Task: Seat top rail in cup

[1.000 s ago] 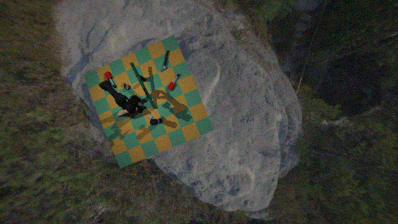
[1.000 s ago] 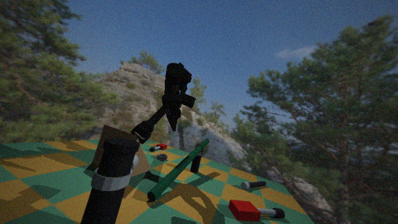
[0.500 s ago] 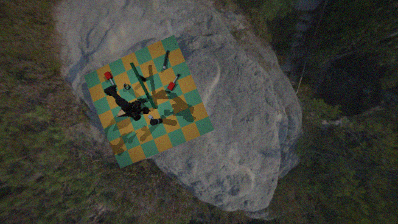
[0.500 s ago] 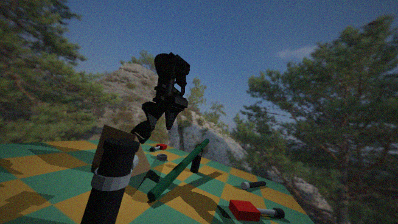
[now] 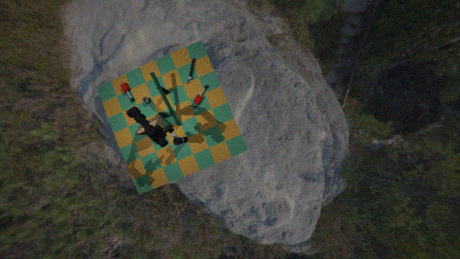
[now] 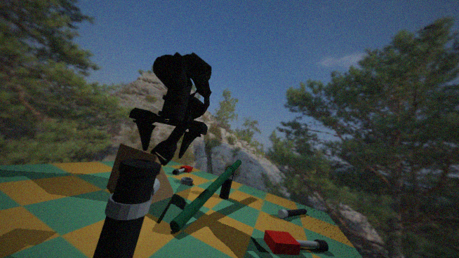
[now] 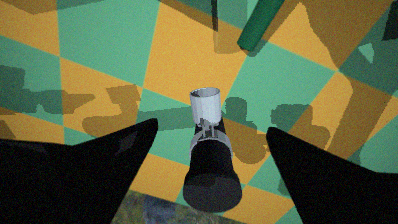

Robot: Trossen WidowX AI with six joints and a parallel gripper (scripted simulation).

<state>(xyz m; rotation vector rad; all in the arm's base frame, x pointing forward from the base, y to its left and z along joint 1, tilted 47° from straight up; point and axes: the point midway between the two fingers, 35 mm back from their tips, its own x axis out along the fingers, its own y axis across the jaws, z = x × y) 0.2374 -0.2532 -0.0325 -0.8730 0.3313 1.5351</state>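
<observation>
The grey rail-end cup is 10 mm ahead of my gripper tip, 30 mm to the right of it and 80 mm below it. The rest, counted from my gripper tip: small dark post 40 mm ahead, 460 mm to the left, 110 mm below.
</observation>
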